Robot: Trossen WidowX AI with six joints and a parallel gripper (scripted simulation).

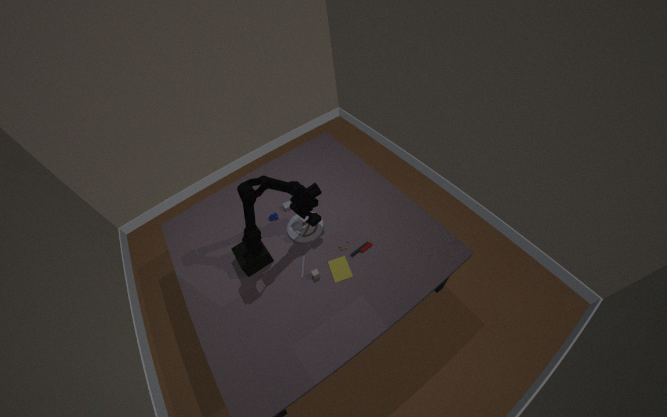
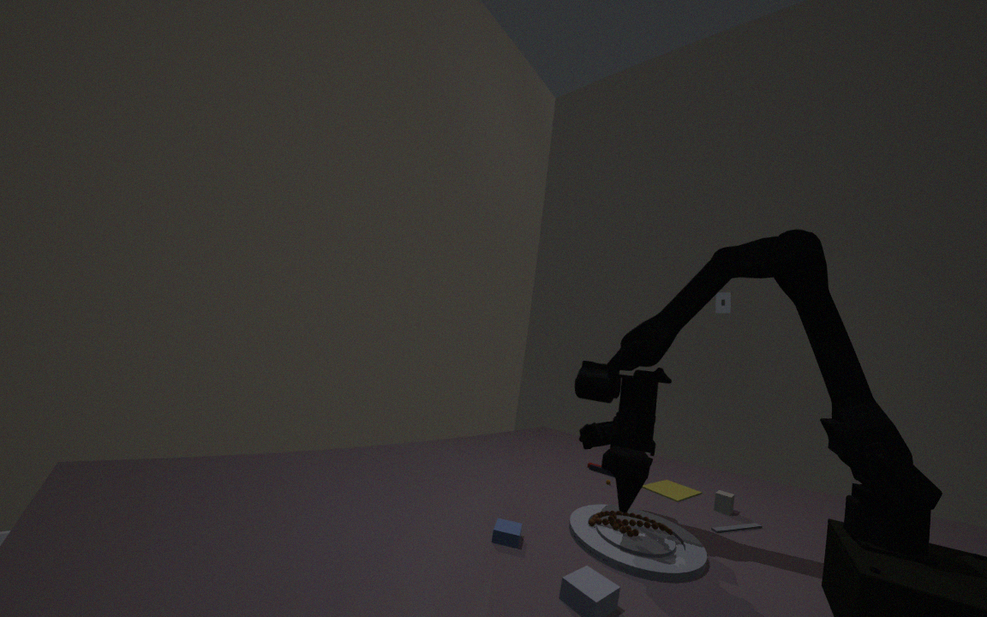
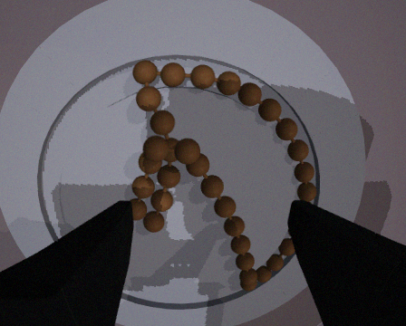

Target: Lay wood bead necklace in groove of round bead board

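Right now my gripper tip is 30 mm above the round bead board, 20 mm past it and 10 mm to the right of it. Also, from my gripper tip: grey block 200 mm to the left, 30 mm below, 10 mm behind; blue block 150 mm to the left, 120 mm ahead, 40 mm below; thin stick 170 mm to the right, 170 mm behind, 40 mm below.
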